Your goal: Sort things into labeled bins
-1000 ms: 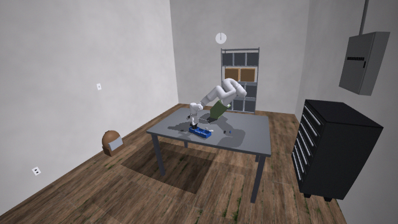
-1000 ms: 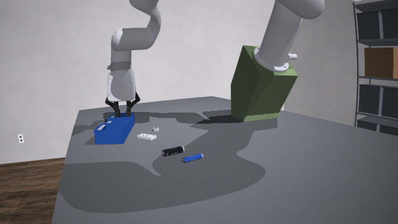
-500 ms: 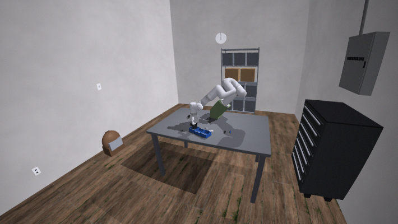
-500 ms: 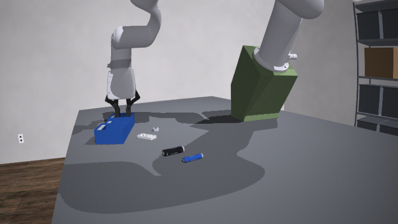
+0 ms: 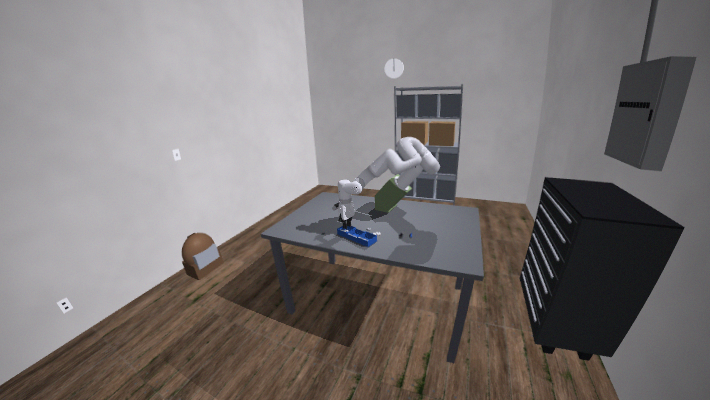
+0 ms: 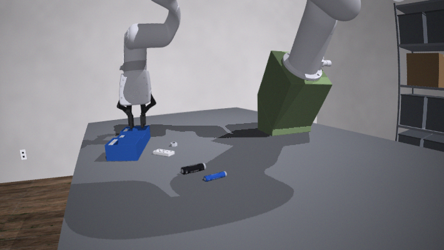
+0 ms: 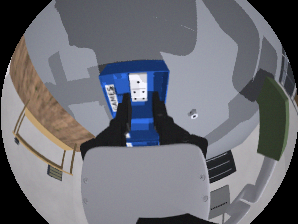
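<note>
My hand is 5 cm above the white dotted piece. Round my hand: blue bin: 8 cm to the left, 4 cm below, 2 cm ahead; small nut: 10 cm to the left, 10 cm behind, 6 cm below; white domino: 17 cm to the left, 6 cm below, 6 cm behind.
</note>
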